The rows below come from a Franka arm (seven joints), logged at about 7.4 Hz.
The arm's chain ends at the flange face. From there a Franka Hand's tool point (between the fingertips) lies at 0.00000 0.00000 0.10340 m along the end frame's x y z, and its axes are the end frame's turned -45 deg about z.
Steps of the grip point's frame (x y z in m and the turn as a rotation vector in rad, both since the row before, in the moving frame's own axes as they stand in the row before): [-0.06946, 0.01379, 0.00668, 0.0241, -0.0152, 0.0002]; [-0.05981, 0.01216, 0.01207, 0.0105, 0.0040, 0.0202]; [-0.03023, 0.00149, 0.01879, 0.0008, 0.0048, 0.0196]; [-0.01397, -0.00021, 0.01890, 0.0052, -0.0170, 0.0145]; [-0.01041, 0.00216, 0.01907, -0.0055, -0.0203, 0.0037]
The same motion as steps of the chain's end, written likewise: [-0.03649, 0.05952, 0.00672, 0.0063, -0.0278, 0.0002]; [-0.03323, 0.05196, 0.01208, 0.0103, -0.0046, 0.0202]; [-0.02062, 0.02284, 0.01879, 0.0040, 0.0028, 0.0196]; [-0.00840, 0.00888, 0.01892, -0.0083, -0.0157, 0.0145]; [-0.00475, 0.00700, 0.01909, -0.0182, -0.0105, 0.0037]
